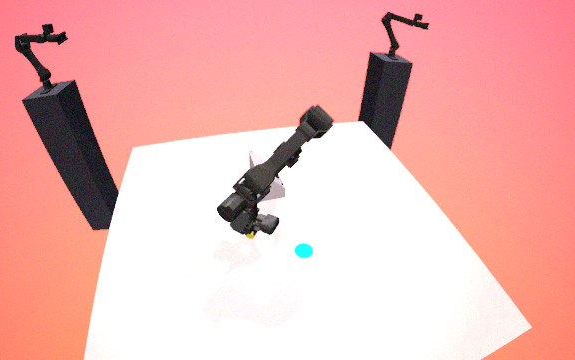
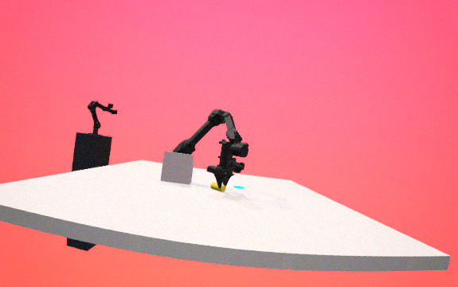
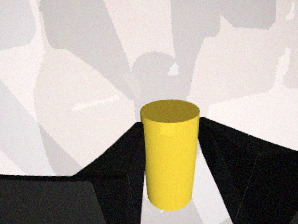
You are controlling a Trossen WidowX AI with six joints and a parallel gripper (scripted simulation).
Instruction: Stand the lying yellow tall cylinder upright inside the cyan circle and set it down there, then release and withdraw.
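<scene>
My gripper tip is now 80 mm short of the cyan circle, 160 mm to the right of it and 20 mm above it. From my gripper tip the other things lie so: yellow cylinder: 20 mm behind, 10 mm to the left.
</scene>
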